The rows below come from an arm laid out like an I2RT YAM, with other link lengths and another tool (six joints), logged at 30 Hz.
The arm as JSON. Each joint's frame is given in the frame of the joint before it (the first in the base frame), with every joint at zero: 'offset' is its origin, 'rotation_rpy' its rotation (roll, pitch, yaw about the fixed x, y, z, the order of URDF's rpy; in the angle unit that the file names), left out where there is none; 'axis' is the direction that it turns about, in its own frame. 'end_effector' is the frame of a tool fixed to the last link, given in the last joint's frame.
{
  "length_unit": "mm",
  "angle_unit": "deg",
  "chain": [
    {
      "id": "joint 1",
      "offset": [
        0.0,
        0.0,
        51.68
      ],
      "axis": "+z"
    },
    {
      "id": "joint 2",
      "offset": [
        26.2,
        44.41,
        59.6
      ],
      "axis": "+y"
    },
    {
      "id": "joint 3",
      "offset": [
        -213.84,
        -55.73,
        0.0
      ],
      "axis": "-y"
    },
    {
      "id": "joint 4",
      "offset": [
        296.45,
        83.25,
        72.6
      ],
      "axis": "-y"
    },
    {
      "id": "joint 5",
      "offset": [
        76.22,
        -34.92,
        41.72
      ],
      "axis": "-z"
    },
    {
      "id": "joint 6",
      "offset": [
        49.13,
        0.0,
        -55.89
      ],
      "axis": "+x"
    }
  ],
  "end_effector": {
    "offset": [
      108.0,
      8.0,
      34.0
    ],
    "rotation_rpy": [
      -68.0,
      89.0,
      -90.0
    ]
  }
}
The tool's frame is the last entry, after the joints.
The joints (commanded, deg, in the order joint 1, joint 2, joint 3, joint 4, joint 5, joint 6), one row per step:
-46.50, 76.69, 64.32, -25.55, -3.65, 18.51
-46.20, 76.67, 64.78, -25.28, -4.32, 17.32
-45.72, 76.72, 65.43, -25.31, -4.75, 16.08
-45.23, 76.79, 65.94, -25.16, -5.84, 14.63
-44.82, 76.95, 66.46, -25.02, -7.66, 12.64
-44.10, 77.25, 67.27, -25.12, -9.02, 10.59
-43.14, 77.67, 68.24, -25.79, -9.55, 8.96
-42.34, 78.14, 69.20, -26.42, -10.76, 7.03
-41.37, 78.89, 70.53, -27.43, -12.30, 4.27
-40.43, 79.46, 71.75, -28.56, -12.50, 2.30
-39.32, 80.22, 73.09, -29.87, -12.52, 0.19
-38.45, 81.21, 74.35, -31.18, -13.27, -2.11
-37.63, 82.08, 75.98, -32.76, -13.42, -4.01
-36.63, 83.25, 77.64, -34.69, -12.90, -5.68
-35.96, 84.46, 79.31, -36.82, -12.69, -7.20
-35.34, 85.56, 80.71, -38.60, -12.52, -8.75
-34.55, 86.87, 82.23, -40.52, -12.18, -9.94
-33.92, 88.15, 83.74, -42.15, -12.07, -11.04
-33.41, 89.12, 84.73, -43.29, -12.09, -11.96
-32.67, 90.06, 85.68, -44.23, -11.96, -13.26
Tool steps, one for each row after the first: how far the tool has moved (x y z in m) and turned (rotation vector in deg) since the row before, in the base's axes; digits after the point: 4 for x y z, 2 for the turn. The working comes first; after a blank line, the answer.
Tool pose at each row, in the base's axes (x y z in m, rotation vector in deg; the steps are taken from these numbers as rounded here):
0.3613, -0.3171, 0.1997, 80.41, 110.47, -33.98
0.3658, -0.3145, 0.2050, 78.20, 110.70, -33.95
0.3707, -0.3109, 0.2103, 75.95, 111.11, -34.12
0.3768, -0.3058, 0.2150, 73.09, 111.74, -33.72
0.3840, -0.2994, 0.2192, 69.37, 112.73, -32.91
0.3920, -0.2918, 0.2240, 65.53, 113.71, -32.48
0.3990, -0.2839, 0.2270, 62.53, 114.87, -32.45
0.4062, -0.2754, 0.2299, 58.97, 116.11, -31.95
0.4149, -0.2644, 0.2327, 54.22, 117.79, -31.44
0.4206, -0.2565, 0.2349, 51.10, 118.99, -31.84
0.4267, -0.2477, 0.2360, 47.77, 120.40, -32.36
0.4327, -0.2388, 0.2347, 44.12, 122.05, -32.21
0.4373, -0.2316, 0.2365, 41.19, 123.28, -32.51
0.4416, -0.2247, 0.2346, 38.76, 125.07, -33.15
0.4443, -0.2193, 0.2319, 36.67, 126.98, -33.43
0.4468, -0.2141, 0.2290, 34.48, 128.66, -33.73
0.4498, -0.2082, 0.2249, 32.57, 130.56, -33.86
0.4528, -0.2034, 0.2220, 30.74, 132.09, -33.83
0.4552, -0.1991, 0.2189, 29.15, 133.30, -33.67
0.4585, -0.1932, 0.2161, 26.84, 134.32, -33.81

0.0045, 0.0026, 0.0053, -0.97, -0.19, 1.55
0.0049, 0.0036, 0.0053, -0.98, 0.06, 1.57
0.0061, 0.0051, 0.0047, -0.89, -0.14, 2.22
0.0072, 0.0064, 0.0042, -0.90, -0.14, 3.04
0.0080, 0.0076, 0.0048, -1.12, 0.10, 3.00
0.0070, 0.0079, 0.0030, -0.83, 0.60, 2.32
0.0072, 0.0085, 0.0029, -0.77, 0.44, 2.89
0.0087, 0.0110, 0.0028, -1.05, 0.78, 3.79
0.0057, 0.0079, 0.0022, -1.04, 0.98, 2.24
0.0061, 0.0088, 0.0011, -1.09, 1.26, 2.36
0.0060, 0.0089, -0.0013, -0.70, 1.24, 2.82
0.0046, 0.0072, 0.0018, -0.83, 1.13, 2.09
0.0043, 0.0069, -0.0019, -0.62, 1.81, 1.63
0.0027, 0.0054, -0.0027, -0.22, 1.82, 1.49
0.0025, 0.0052, -0.0029, -0.33, 1.64, 1.52
0.0030, 0.0059, -0.0041, -0.04, 1.80, 1.36
0.0030, 0.0048, -0.0029, -0.03, 1.43, 1.33
0.0024, 0.0043, -0.0031, 0.02, 1.11, 1.18
0.0033, 0.0059, -0.0028, -0.43, 1.07, 1.60

